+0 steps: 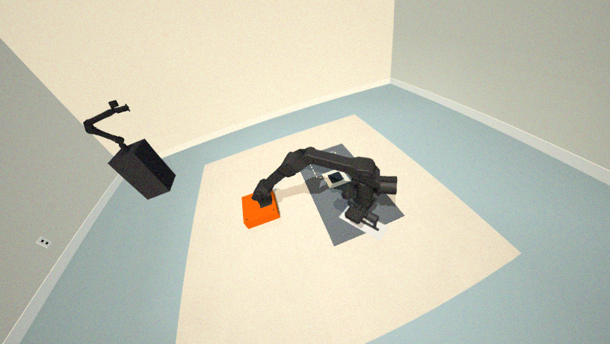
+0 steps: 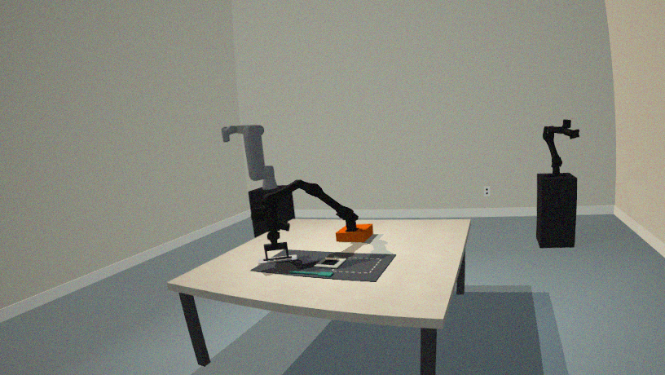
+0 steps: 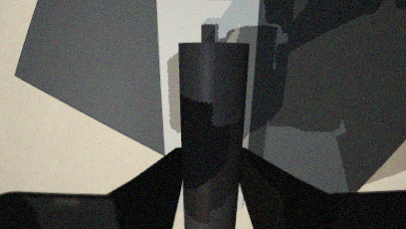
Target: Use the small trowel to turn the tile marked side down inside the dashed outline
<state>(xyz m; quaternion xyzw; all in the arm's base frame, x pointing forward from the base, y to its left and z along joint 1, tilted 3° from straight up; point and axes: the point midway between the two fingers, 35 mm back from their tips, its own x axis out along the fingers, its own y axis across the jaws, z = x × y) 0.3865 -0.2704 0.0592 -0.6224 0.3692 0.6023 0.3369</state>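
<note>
Right now the small trowel is 1 cm behind my gripper tip, 2 cm to the left of it and 3 cm below it. The rest, counted from my gripper tip: teal bar: 15 cm ahead, 29 cm to the left, 6 cm below; then grey mat: 1 cm ahead, 27 cm to the left, 8 cm below; then tile: 1 cm ahead, 30 cm to the left, 6 cm below.
</note>
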